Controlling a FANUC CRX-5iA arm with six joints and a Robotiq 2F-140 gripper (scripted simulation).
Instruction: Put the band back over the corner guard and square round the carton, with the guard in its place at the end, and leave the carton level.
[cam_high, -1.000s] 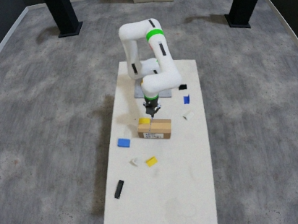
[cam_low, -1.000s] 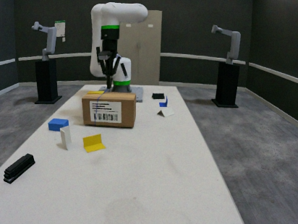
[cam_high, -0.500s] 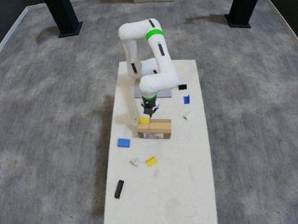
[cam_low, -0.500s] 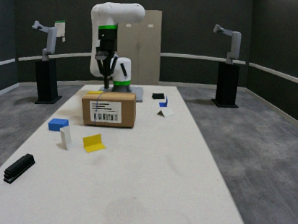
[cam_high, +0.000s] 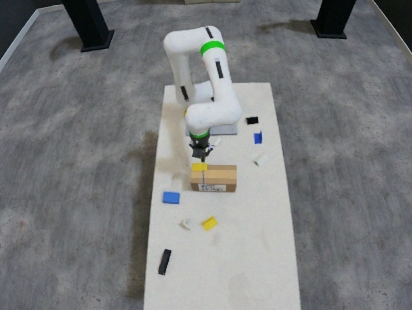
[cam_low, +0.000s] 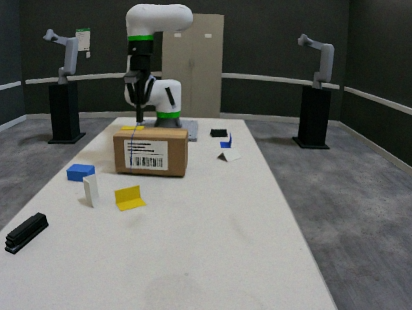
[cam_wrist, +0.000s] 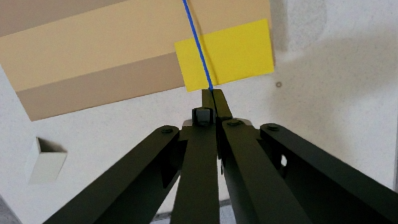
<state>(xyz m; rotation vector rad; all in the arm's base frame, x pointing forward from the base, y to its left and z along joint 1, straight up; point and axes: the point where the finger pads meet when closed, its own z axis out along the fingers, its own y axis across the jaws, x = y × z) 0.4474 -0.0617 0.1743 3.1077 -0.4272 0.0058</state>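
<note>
Now: the yellow corner guard 6 cm below my hand, 2 cm to the right of it and 2 cm ahead of it. From my hand the other things lie so: brown carton: 11 cm below, 8 cm ahead, 5 cm to the left; blue block: 20 cm to the right, 17 cm below, 17 cm ahead; white corner guard: 34 cm to the left, 18 cm below, 7 cm behind.
</note>
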